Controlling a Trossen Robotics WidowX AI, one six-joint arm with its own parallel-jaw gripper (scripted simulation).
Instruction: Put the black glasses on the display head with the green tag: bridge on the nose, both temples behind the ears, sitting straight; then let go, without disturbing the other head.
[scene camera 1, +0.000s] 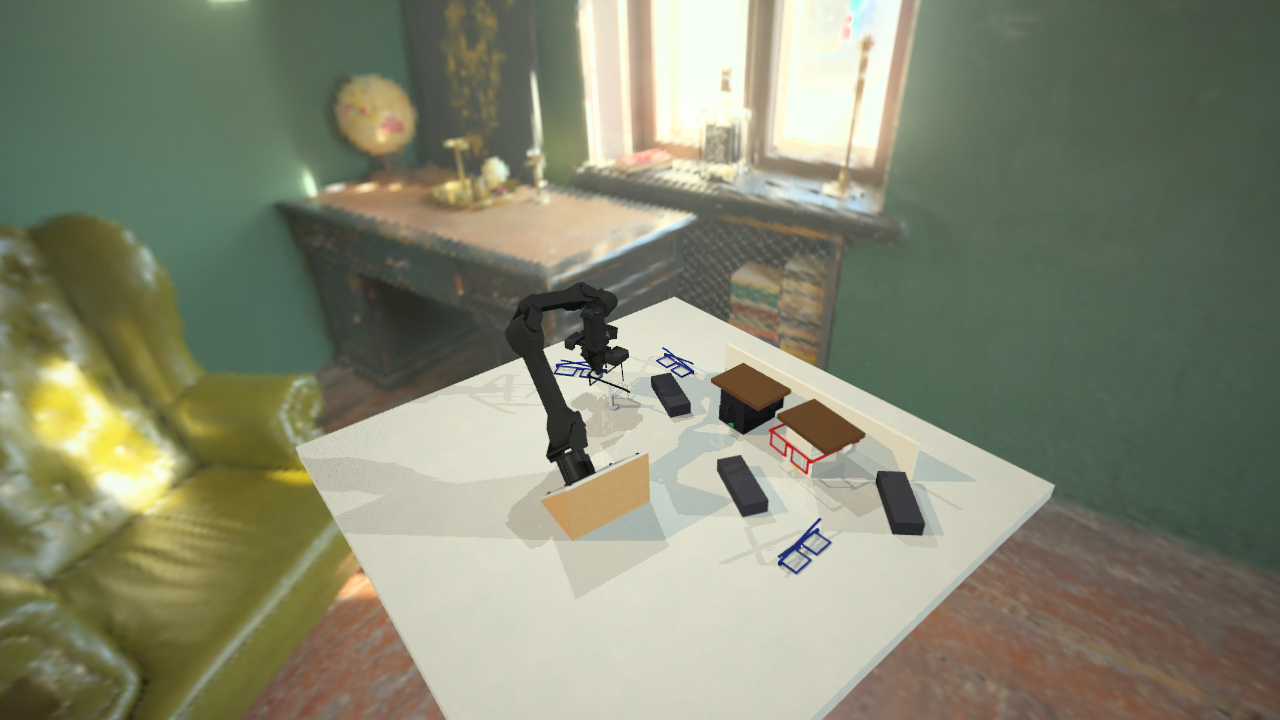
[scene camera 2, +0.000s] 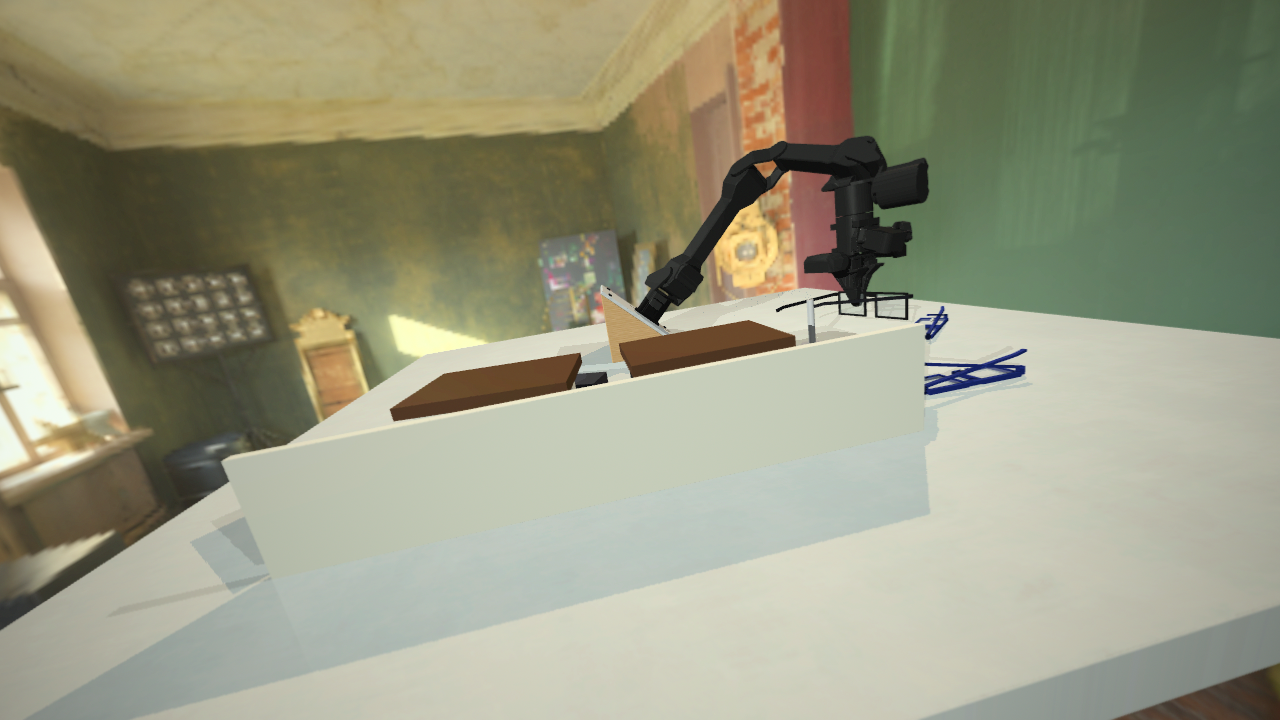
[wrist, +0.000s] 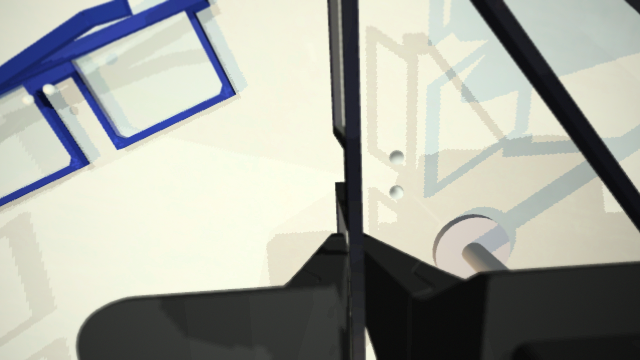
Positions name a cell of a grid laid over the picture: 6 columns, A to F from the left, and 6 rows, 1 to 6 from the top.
Scene:
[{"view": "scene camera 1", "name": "gripper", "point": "C4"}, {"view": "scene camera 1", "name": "white back board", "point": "E4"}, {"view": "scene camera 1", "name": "display head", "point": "D4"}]

